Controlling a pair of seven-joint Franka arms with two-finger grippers.
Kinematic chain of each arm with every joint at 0, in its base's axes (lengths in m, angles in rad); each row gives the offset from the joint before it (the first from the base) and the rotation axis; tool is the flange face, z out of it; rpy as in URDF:
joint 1: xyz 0 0 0.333 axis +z
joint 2: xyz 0 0 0 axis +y
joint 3: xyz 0 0 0.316 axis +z
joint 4: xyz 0.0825 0 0 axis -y
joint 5: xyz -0.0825 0 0.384 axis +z
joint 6: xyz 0 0 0 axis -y
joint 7: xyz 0.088 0 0 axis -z
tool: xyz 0 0 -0.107 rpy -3.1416 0 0
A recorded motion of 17 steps. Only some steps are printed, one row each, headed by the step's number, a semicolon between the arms.
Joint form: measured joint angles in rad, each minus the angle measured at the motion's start. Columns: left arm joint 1, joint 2, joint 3, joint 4, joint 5, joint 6, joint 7; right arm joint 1, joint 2, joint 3, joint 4, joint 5, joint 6, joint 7.
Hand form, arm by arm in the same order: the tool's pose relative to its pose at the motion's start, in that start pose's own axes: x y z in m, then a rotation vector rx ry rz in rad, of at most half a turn. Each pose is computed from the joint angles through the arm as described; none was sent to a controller.
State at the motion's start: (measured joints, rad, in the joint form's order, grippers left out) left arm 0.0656 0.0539 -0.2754 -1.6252 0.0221 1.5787 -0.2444; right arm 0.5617 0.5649 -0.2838 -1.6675 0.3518 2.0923 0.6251
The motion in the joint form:
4: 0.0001 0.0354 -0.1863 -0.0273 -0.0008 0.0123 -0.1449; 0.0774 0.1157 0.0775 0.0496 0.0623 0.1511 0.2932
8: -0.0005 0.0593 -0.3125 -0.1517 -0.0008 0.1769 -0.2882; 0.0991 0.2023 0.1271 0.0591 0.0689 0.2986 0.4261
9: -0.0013 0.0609 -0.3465 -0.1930 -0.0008 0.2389 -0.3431; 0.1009 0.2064 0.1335 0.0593 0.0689 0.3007 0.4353
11: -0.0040 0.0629 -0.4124 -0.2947 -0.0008 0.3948 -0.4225; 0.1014 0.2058 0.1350 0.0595 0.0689 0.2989 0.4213
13: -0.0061 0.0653 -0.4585 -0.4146 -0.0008 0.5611 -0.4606; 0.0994 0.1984 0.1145 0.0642 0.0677 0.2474 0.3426
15: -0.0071 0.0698 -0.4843 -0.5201 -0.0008 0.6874 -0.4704; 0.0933 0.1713 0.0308 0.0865 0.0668 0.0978 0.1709
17: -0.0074 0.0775 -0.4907 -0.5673 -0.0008 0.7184 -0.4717; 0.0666 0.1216 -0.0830 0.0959 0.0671 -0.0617 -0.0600
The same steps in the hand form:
4: -0.0239 0.0979 0.0274 0.0103 -0.0428 0.0430; -0.0530 -0.0738 0.0627 0.0677 0.0076 0.1948
8: -0.0454 0.1659 0.0818 -0.0058 -0.0264 0.0297; -0.0726 -0.0972 0.1140 0.1110 0.0383 0.2893
9: -0.0544 0.1841 0.0962 -0.0170 -0.0099 0.0102; -0.0765 -0.0992 0.1178 0.1092 0.0334 0.2930
11: -0.0758 0.2183 0.1304 -0.0516 0.0313 0.0009; -0.0778 -0.0998 0.1178 0.1083 0.0321 0.2773
13: -0.0975 0.2383 0.1721 -0.0850 0.0628 0.0128; -0.0702 -0.0925 0.1122 0.0767 0.0222 0.2107
15: -0.1162 0.2440 0.2107 -0.1017 0.0723 0.0313; -0.0383 -0.0655 0.0827 0.0042 -0.0018 0.0927
17: -0.1252 0.2417 0.2323 -0.0921 0.0521 0.0376; 0.0096 -0.0136 0.0340 -0.0493 -0.0340 -0.0345

